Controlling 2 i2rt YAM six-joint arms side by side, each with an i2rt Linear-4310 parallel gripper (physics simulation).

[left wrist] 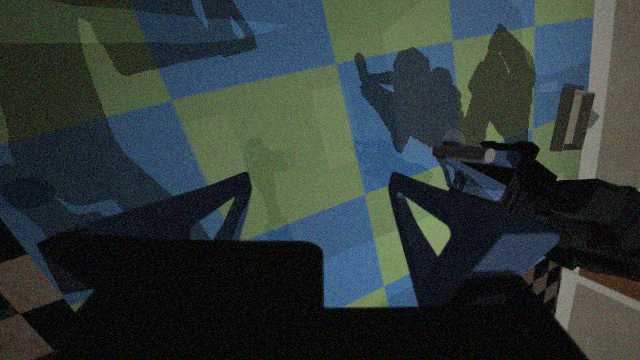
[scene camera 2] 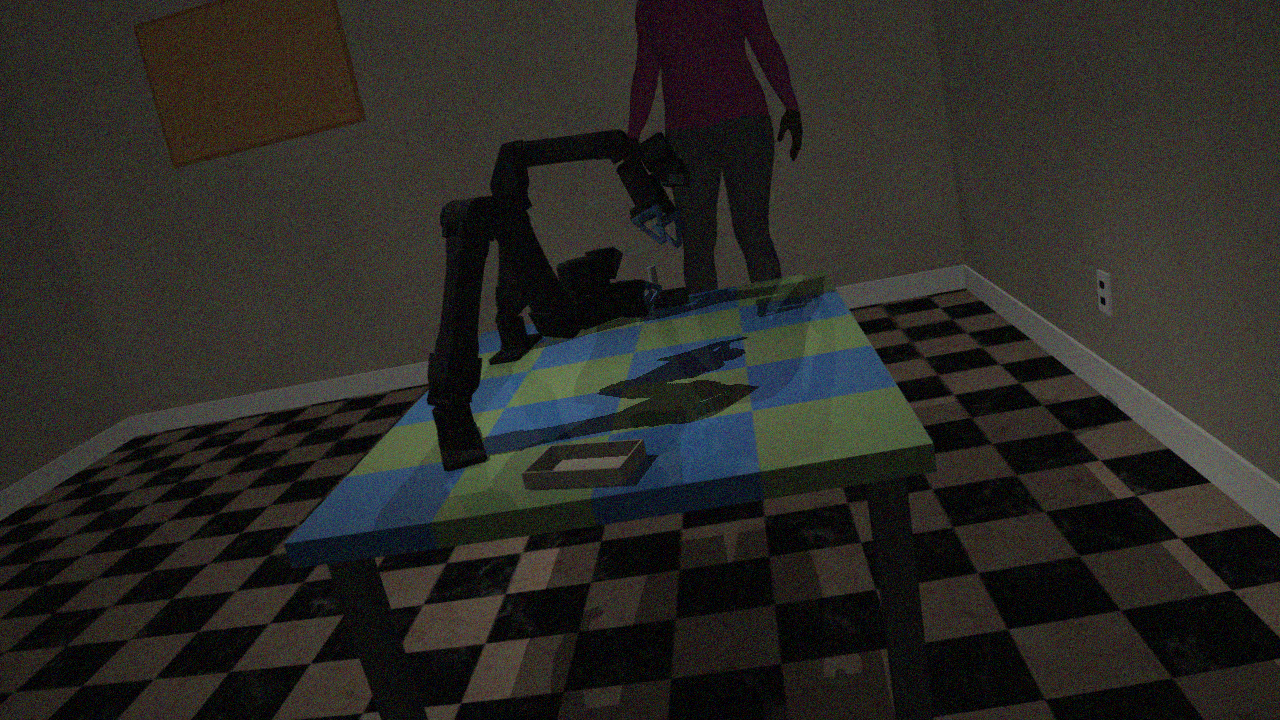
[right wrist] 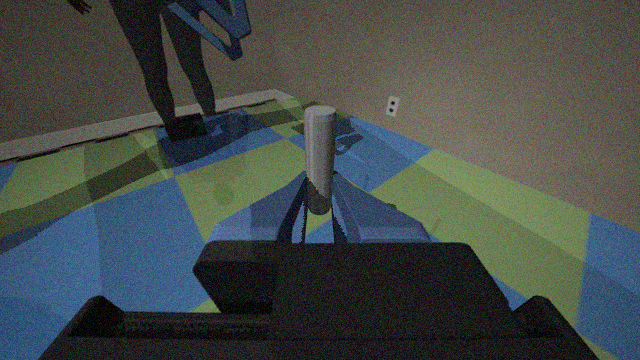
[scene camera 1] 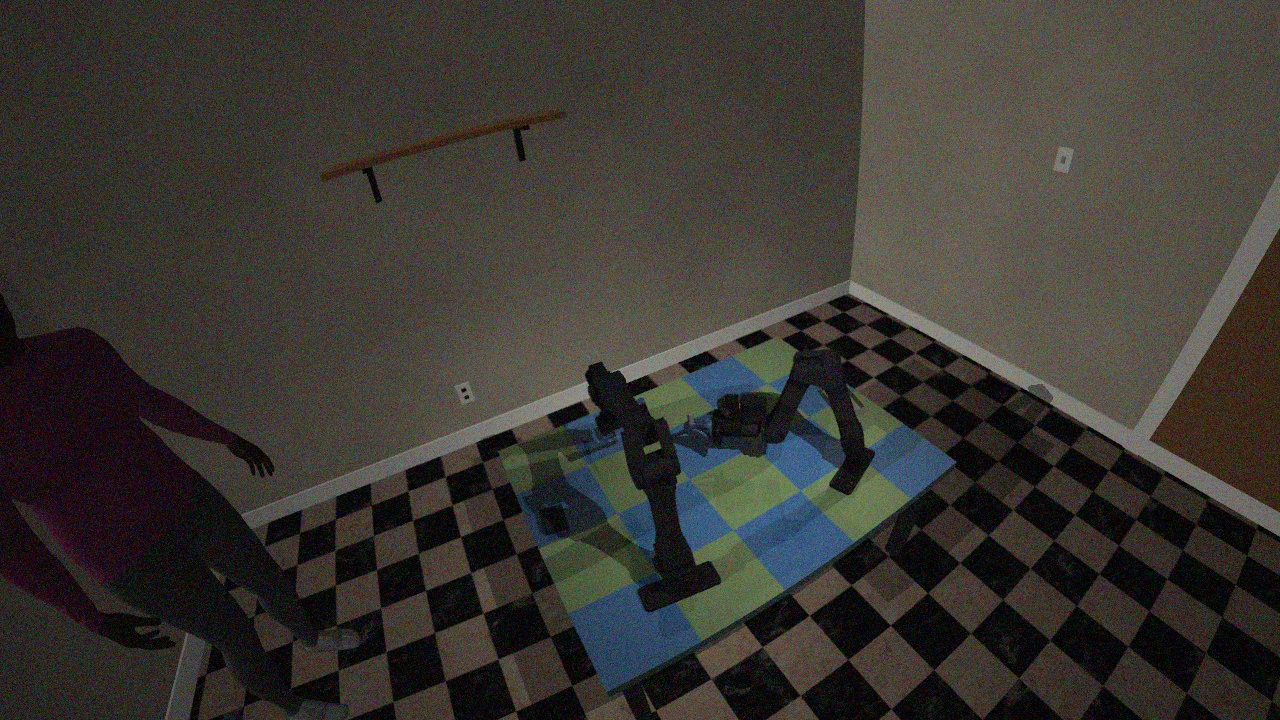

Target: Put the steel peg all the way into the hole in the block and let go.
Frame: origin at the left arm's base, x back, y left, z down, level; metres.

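Seen in the pictures: left gripper, fingertip midpoint: [left wrist: 320,179] [scene camera 2: 671,245] [right wrist: 240,49]; right gripper, fingertip midpoint: [left wrist: 443,149] [scene camera 2: 658,288] [right wrist: 319,179] [scene camera 1: 688,425]; left arm's base at its link origin: [scene camera 2: 517,350] [scene camera 1: 679,587]; right arm's base at its link origin: [scene camera 2: 461,447] [scene camera 1: 853,469].
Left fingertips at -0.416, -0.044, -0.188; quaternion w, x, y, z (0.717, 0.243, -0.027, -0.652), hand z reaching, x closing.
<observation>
Offsets run from my left fingertips to a thing's top centre, as dx, dy, dz. Level surfaces: height alone.
The grey steel peg @(+0.015, -0.175, +0.008) [right wrist: 320,145] [left wrist: 467,153] [scene camera 2: 652,272] stands upright between the fingertips of my right gripper [right wrist: 319,179] [scene camera 2: 653,291], which is shut on it and holds it above the table. My left gripper [left wrist: 320,179] [scene camera 2: 669,241] is open and empty, pointing down above the table, higher than the right one. The dark block @(+0.084, +0.285, +0.157) [scene camera 1: 553,517] [right wrist: 186,127] sits on the table near its left edge in scene camera 1, apart from both grippers and the peg. Its hole cannot be made out in this dim light.
A shallow open tray @(+0.038, -0.746, +0.163) [scene camera 2: 586,479] [left wrist: 559,120] lies near the table's front edge in scene camera 2. The table @(dz +0.188) [scene camera 2: 832,429] has a blue and green checked top. A person [scene camera 2: 716,71] stands beyond it. Dark arm shadows fall across the table.
</observation>
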